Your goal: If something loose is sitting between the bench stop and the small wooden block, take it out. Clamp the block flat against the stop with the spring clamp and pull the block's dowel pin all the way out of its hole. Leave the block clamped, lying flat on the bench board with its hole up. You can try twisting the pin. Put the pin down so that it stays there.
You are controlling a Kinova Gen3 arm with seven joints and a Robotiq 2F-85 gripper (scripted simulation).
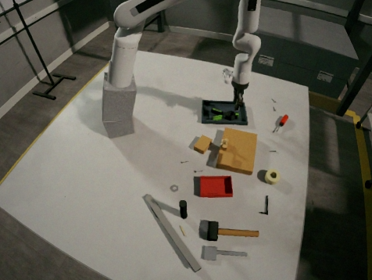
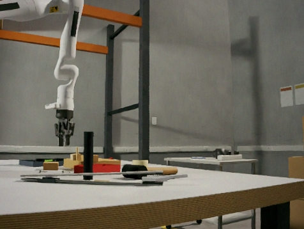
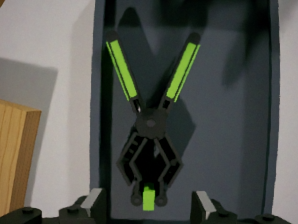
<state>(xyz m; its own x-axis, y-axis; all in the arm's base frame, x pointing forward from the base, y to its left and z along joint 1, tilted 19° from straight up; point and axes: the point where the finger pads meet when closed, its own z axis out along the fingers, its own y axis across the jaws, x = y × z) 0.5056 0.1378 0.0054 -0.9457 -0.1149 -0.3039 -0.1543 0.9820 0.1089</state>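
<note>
Now: the dark blue tray 5 cm behind my hand, 2 cm to the left of it and 9 cm below it. The rest, counted from my hand: pale wooden block 2 cm behind, 21 cm to the right, 5 cm below; then wooden bench board 3 cm ahead, 20 cm to the right, 7 cm below; then dowel pin 2 cm behind, 21 cm to the right, 4 cm below.
</note>
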